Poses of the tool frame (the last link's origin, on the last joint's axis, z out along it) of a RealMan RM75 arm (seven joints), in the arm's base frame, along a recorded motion.
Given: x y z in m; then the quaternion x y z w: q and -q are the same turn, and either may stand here.
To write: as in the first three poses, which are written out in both.
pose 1, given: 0.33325 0.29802 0.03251 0.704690 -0.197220 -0.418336 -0.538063
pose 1, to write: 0.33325 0.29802 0.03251 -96.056 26.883 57.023
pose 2, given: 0.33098 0.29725 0.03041 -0.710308 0.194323 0.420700 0.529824
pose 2, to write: 0.33098 0.29725 0.03041 -97.163 26.581 57.548
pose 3, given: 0.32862 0.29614 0.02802 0.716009 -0.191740 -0.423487 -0.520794
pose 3, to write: 0.32862 0.29614 0.02802 -98.323 26.330 58.154
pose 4, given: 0.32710 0.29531 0.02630 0.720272 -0.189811 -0.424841 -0.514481
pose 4, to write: 0.32710 0.29531 0.02630 -99.178 26.136 58.499
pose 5, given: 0.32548 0.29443 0.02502 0.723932 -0.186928 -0.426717 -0.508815
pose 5, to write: 0.32548 0.29443 0.02502 -99.927 25.802 58.901
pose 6, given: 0.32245 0.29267 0.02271 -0.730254 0.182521 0.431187 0.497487
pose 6, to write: 0.32245 0.29267 0.02271 -101.298 25.319 59.813
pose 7, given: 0.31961 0.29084 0.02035 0.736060 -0.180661 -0.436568 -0.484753
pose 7, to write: 0.31961 0.29084 0.02035 -102.675 25.201 60.898
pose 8, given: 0.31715 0.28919 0.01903 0.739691 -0.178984 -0.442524 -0.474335
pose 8, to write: 0.31715 0.28919 0.01903 -103.657 25.082 62.014
